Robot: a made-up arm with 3 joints.
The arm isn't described. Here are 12 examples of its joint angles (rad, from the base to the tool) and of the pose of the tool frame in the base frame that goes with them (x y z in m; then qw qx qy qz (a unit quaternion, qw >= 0)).
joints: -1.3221 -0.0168 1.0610
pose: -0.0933 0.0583 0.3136 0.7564 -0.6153 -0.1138 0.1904
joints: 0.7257 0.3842 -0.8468
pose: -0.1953 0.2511 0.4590 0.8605 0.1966 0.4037 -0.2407
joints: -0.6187 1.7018 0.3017
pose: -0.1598 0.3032 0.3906 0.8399 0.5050 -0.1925 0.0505
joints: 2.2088 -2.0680 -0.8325
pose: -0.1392 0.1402 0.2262 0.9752 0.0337 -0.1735 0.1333
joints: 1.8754 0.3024 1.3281
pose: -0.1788 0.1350 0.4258 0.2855 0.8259 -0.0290 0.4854
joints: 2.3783 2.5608 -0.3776
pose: 0.0861 0.0673 0.2864 0.5847 -0.3483 -0.7222 0.1232
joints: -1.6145 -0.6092 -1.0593
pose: -0.0484 0.0115 0.3151 0.1855 -0.4884 -0.6170 -0.5885
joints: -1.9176 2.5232 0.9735
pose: -0.0560 0.2799 0.2869 0.6077 0.1894 -0.6079 0.4747
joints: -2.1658 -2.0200 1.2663
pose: -0.1917 0.2424 0.3726 0.0294 0.6800 -0.5171 0.5190
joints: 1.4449 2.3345 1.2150
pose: -0.0177 0.0778 0.5264 0.0366 0.9550 0.0316 -0.2928
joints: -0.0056 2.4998 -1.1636
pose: -0.0883 0.1230 0.6014 0.3002 0.6440 0.6745 -0.2006
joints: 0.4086 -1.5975 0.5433
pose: -0.1029 -0.0055 0.3694 0.6770 -0.6213 -0.0206 0.3941
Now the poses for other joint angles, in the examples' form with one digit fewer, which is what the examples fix.
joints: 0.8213 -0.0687 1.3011
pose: -0.157 0.147 0.318 0.660 0.306 -0.059 0.684
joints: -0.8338 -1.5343 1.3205
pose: -0.156 0.068 0.474 0.413 -0.813 0.373 0.174
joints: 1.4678 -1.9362 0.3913
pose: -0.057 0.021 0.282 0.727 -0.323 -0.170 0.582
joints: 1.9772 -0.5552 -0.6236
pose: -0.221 0.116 0.428 0.844 0.277 0.405 0.216
